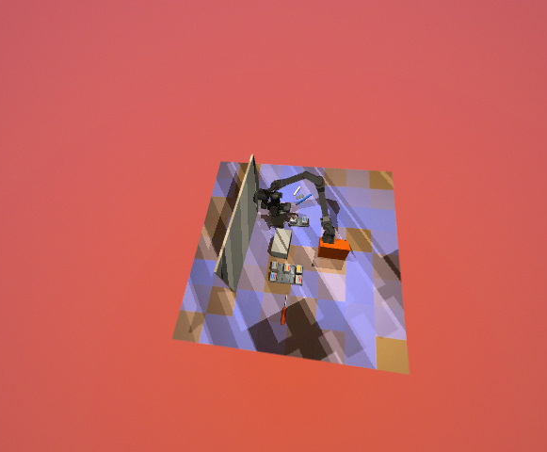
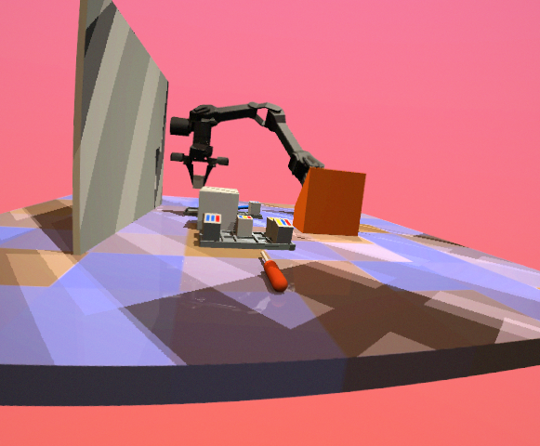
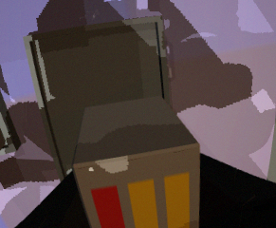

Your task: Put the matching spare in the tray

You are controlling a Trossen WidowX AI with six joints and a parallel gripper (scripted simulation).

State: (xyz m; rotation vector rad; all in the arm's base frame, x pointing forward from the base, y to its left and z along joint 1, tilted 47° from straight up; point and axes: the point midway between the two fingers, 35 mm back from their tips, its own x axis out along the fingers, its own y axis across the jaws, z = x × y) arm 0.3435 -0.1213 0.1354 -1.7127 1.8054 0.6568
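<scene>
My gripper tip is 90 mm above the flat grey tray and 10 mm past it. Round my gripper tip: spare 20 mm above; grey mounted unit 210 mm to the left, 60 mm behind, 40 mm below; tall grey panel 180 mm to the left, 170 mm ahead, 130 mm above.
</scene>
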